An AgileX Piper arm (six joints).
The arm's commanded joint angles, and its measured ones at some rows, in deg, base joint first. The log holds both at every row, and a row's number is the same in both.
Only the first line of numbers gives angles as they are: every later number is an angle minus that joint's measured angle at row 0.
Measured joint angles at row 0: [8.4, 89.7, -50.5, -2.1, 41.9, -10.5]
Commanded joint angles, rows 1 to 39: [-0.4, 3.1, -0.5, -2.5, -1.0, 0.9]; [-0.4, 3.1, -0.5, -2.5, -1.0, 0.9]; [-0.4, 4.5, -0.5, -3.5, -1.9, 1.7]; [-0.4, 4.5, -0.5, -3.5, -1.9, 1.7]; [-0.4, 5.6, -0.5, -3.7, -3.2, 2.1]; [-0.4, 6.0, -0.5, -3.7, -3.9, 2.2]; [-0.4, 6.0, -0.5, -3.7, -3.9, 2.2]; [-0.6, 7.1, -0.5, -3.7, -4.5, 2.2]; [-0.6, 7.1, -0.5, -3.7, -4.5, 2.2]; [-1.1, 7.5, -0.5, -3.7, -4.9, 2.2]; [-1.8, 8.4, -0.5, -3.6, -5.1, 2.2]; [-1.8, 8.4, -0.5, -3.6, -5.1, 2.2]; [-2.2, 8.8, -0.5, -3.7, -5.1, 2.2]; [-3.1, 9.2, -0.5, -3.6, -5.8, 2.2]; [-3.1, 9.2, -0.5, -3.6, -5.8, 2.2]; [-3.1, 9.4, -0.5, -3.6, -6.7, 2.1]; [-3.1, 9.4, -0.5, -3.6, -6.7, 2.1]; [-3.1, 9.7, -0.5, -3.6, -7.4, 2.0]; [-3.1, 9.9, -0.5, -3.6, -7.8, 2.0]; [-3.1, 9.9, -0.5, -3.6, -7.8, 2.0]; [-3.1, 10.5, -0.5, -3.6, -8.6, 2.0]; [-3.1, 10.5, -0.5, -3.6, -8.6, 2.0]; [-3.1, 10.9, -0.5, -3.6, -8.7, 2.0]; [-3.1, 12.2, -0.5, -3.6, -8.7, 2.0]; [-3.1, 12.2, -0.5, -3.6, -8.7, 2.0]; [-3.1, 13.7, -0.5, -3.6, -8.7, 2.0]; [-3.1, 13.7, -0.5, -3.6, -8.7, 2.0]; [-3.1, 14.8, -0.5, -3.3, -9.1, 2.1]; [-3.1, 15.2, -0.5, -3.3, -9.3, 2.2]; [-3.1, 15.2, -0.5, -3.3, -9.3, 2.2]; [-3.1, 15.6, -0.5, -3.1, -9.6, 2.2]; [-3.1, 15.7, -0.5, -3.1, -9.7, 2.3]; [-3.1, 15.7, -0.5, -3.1, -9.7, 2.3]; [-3.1, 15.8, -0.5, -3.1, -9.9, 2.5]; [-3.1, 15.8, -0.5, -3.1, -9.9, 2.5]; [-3.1, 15.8, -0.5, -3.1, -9.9, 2.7]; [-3.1, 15.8, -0.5, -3.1, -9.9, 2.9]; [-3.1, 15.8, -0.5, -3.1, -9.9, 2.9]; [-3.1, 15.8, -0.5, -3.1, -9.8, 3.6]
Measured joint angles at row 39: [-2.8, 15.7, 0.0, -3.4, -10.0, 2.5]
